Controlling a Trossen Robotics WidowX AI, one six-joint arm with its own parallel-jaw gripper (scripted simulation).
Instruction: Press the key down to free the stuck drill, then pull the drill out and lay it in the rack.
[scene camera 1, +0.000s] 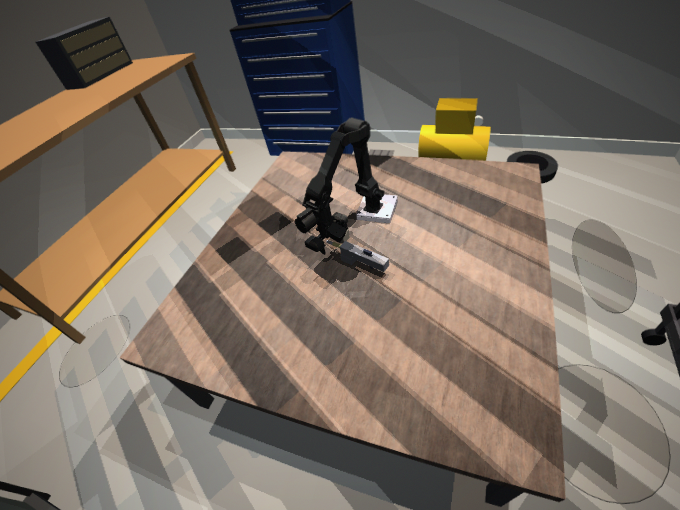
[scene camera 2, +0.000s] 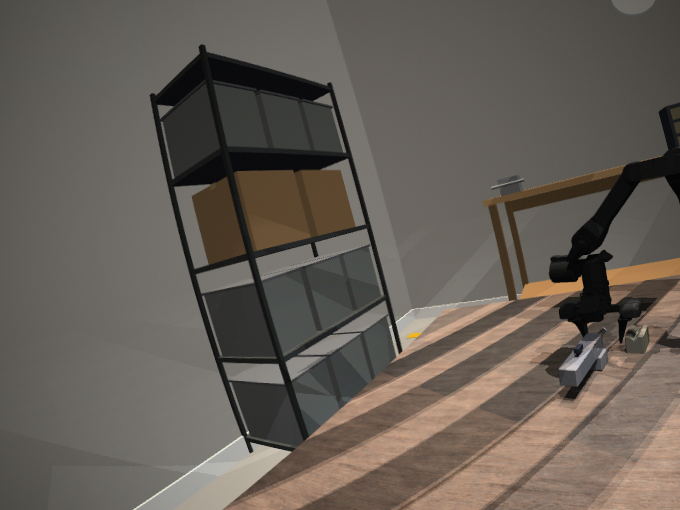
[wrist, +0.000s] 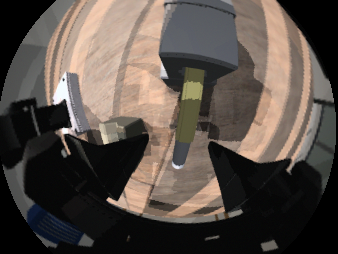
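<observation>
The gripper, open and holding nothing, is visible in the wrist view and in scene camera 1. A grey housing block, a drill and a small rack can be seen too.
</observation>
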